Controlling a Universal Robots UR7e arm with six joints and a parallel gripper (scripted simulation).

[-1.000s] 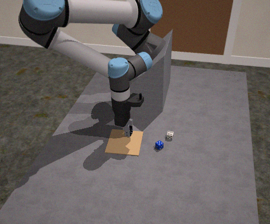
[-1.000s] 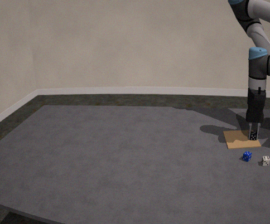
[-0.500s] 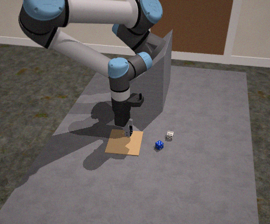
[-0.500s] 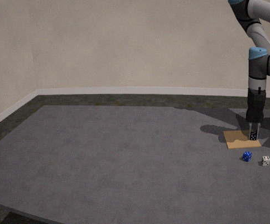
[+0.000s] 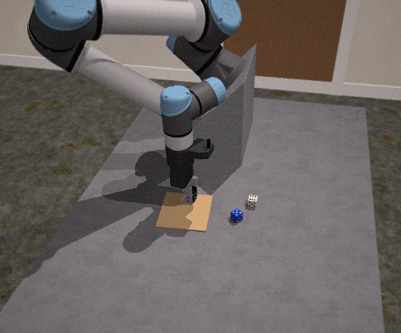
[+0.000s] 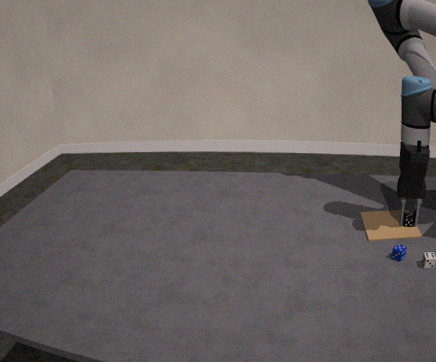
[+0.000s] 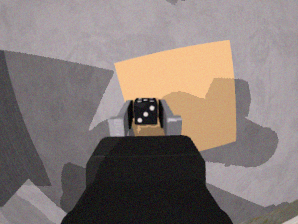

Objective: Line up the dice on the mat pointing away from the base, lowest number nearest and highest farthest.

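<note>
The black die is 1 cm below my hand. Also, from my hand: white die: 17 cm to the left, 3 cm behind, 1 cm below; tan mat: 5 cm ahead, 2 cm below; blue die: 15 cm to the left, 3 cm ahead, 1 cm below.
</note>
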